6 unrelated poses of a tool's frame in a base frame.
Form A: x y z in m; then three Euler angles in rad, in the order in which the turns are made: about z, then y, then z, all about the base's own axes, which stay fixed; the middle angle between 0 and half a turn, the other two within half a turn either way.
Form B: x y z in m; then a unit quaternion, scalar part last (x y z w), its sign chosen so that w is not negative. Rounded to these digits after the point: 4 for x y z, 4 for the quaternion.
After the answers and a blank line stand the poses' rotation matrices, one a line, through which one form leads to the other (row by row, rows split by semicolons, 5 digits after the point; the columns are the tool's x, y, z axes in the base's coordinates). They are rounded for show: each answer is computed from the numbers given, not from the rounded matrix.
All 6 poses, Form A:
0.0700 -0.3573 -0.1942 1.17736 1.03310 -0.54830
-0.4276 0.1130 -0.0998 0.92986 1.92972 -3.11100
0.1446 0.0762 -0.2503 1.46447 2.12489 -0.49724
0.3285 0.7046 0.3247 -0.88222 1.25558 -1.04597
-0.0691 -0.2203 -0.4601 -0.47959 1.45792 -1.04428
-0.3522 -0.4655 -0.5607 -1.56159 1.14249 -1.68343
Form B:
0.0700 -0.3573 -0.1942 0.3752 0.3212 0.2690 0.8269
-0.4276 0.1130 -0.0998 0.7403 -0.3573 -0.5051 0.2631
0.1446 0.0762 -0.2503 0.7259 0.4860 0.2263 0.4309
0.3285 0.7046 0.3247 0.0480 0.5854 -0.6649 0.4614
-0.0691 -0.2203 -0.4601 0.1856 0.6397 -0.5149 0.5396
-0.3522 -0.4655 -0.5607 -0.0329 -0.5397 0.8401 0.0435

0.64898 -0.20386 0.73299; 0.68587 0.57373 -0.44769; -0.32927 0.79327 0.51216
0.23446 -0.26313 -0.93584; -0.79474 -0.60628 -0.02864; -0.55984 0.75046 -0.35127
0.42523 0.51047 0.74740; 0.90058 -0.15629 -0.40563; -0.09025 0.84558 -0.52617
-0.56952 0.66986 0.47638; -0.55738 0.11123 -0.82277; -0.60413 -0.73411 0.31002
-0.34871 0.79314 0.49933; -0.31827 0.40090 -0.85906; -0.88154 -0.45848 0.11264
-0.99405 -0.03753 -0.10224; 0.10859 -0.41372 -0.90391; -0.00837 -0.90963 0.41533

